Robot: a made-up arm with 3 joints.
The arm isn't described. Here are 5 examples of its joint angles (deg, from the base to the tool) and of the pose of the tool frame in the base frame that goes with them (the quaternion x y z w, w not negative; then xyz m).
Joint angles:
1: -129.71 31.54 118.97
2: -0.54 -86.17 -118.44
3: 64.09 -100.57 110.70
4: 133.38 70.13 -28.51
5: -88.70 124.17 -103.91
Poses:
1: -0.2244 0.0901 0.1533 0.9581 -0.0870 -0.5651 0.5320
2: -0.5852 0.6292 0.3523 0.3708 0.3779 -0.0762 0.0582
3: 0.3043 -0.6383 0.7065 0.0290 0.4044 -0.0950 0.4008
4: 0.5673 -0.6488 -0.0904 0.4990 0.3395 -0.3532 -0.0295
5: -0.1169 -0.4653 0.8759 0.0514 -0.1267 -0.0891 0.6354
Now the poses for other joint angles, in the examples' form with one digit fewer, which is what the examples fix.
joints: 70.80 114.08 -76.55
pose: 0.805 0.027 -0.236 0.543 -0.060 -0.128 -0.241
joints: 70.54 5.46 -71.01
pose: 0.045 0.004 -0.016 0.999 0.087 -0.607 0.193
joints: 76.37 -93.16 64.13
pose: -0.077 -0.647 0.722 0.232 0.307 -0.207 0.507
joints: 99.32 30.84 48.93
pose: 0.113 -0.927 -0.241 0.264 0.242 -0.524 -0.031
